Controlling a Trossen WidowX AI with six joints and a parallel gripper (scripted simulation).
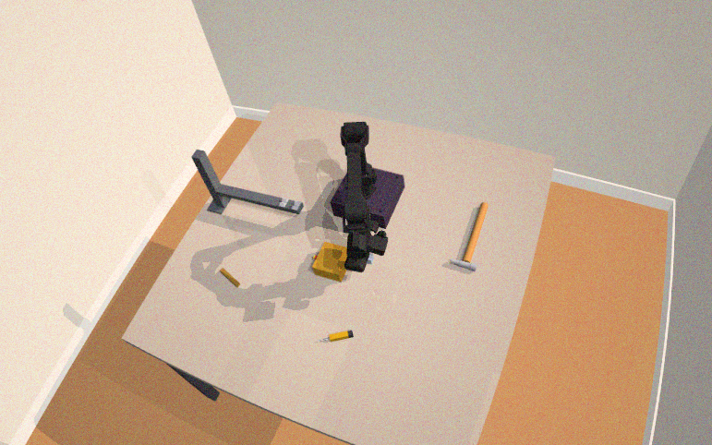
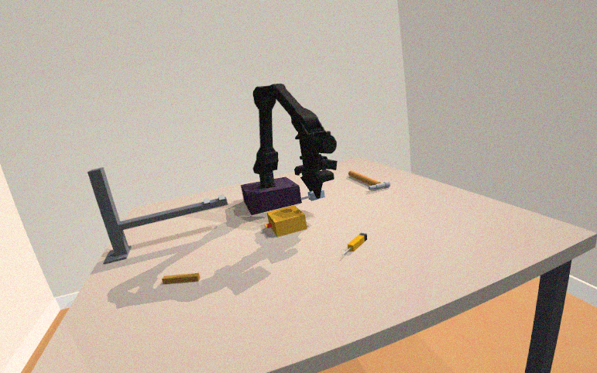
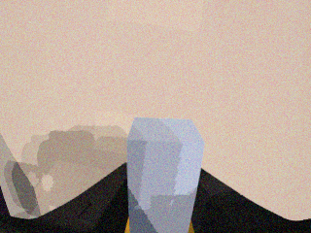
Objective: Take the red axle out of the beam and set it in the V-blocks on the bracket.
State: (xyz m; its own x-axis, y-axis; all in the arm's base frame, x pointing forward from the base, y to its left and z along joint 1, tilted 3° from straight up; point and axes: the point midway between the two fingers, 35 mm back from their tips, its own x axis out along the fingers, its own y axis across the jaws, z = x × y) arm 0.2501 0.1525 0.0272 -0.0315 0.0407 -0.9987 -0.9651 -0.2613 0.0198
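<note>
My gripper tip is now 12 cm to the left of the yellow beam block, 5 cm above it and 4 cm short of it. Also, from my gripper tip: small yellow screwdriver 26 cm ahead, 6 cm below, 5 cm to the left; short bar 43 cm to the right, 26 cm ahead, 6 cm below.
</note>
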